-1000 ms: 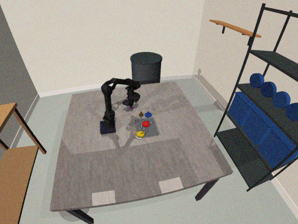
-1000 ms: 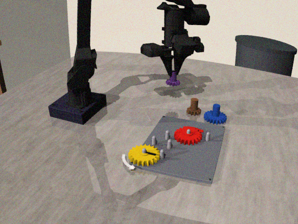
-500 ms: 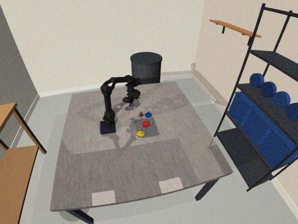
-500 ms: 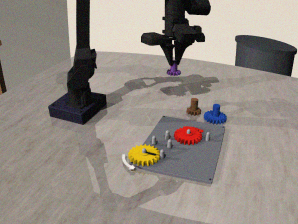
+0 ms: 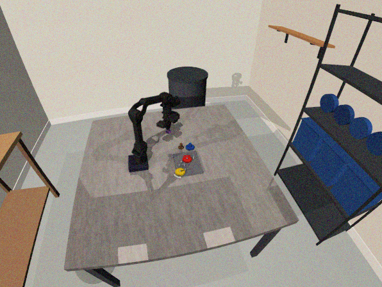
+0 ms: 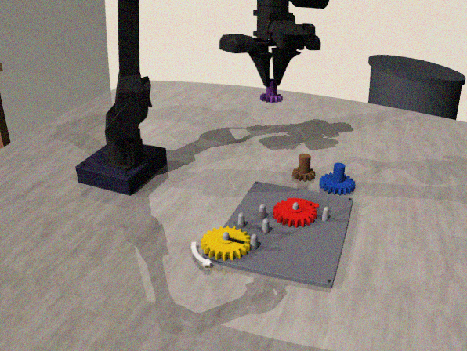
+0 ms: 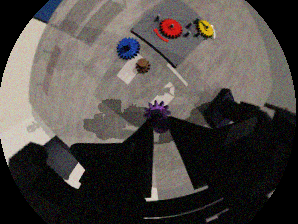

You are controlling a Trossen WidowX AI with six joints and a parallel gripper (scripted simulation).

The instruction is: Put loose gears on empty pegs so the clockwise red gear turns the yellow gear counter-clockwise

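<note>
My gripper tip is 12 cm short of the red gear, 18 cm to the left of it and 13 cm above it. From my gripper tip the other things lie so: blue gear (15 cm ahead, 5 cm to the right, 13 cm below); brown gear (9 cm ahead, 4 cm to the right, 13 cm below); purple gear (1 cm below).
</note>
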